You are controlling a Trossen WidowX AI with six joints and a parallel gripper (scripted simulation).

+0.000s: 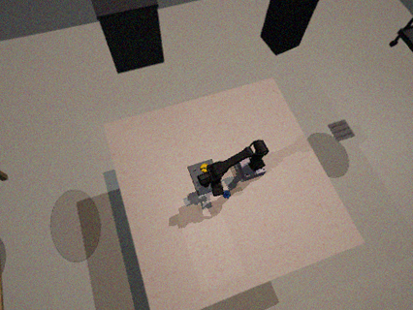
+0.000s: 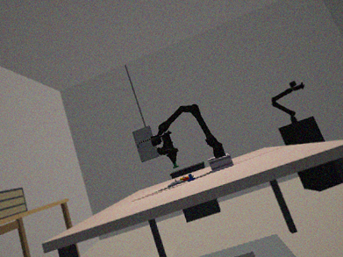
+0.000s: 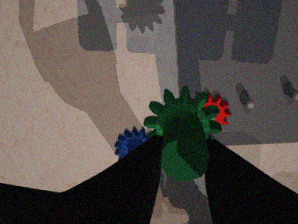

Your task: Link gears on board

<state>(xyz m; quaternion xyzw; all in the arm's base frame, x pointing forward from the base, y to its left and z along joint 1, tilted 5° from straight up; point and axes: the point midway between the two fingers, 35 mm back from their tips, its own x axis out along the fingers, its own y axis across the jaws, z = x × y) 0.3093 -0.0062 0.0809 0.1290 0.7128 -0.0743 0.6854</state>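
Right now the red gear is 120 mm below my gripper tip, 40 mm behind it and 20 mm to the right of it. From my gripper tip the other things lie so: dark blue gear: 120 mm below, 70 mm behind, 60 mm to the left; then green gear: 10 mm below; then red arrow: 130 mm below, 50 mm behind.
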